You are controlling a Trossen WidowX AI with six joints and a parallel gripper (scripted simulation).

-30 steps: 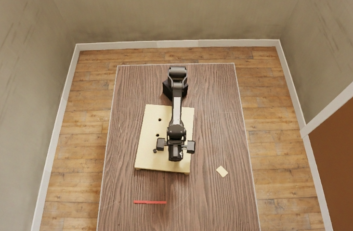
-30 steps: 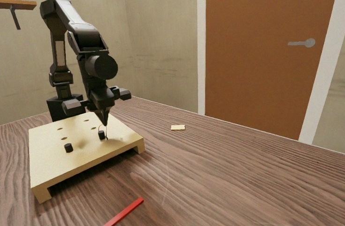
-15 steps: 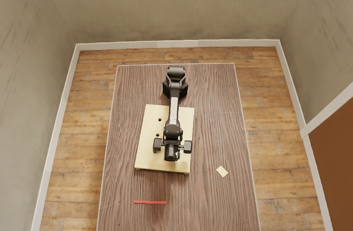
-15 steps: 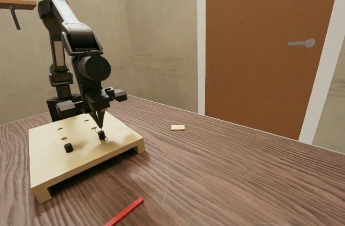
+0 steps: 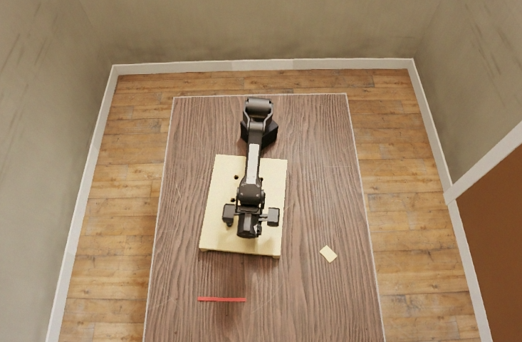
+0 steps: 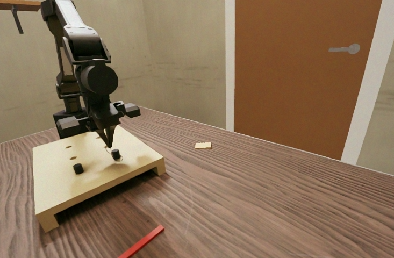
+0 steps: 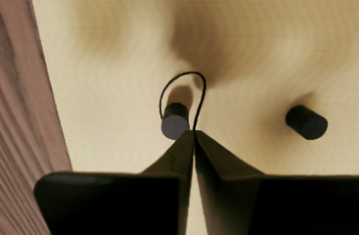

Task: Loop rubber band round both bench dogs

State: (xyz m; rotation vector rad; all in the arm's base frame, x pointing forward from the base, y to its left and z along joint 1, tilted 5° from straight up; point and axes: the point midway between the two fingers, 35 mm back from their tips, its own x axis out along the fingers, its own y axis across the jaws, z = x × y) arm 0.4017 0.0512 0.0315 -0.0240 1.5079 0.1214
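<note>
My hand is 9 cm past the cream board, 5 cm to the left of it and 9 cm above it. Round my hand: tan block (3 cm ahead, 28 cm to the left, 12 cm below); then red strip (26 cm ahead, 6 cm to the right, 12 cm below).
</note>
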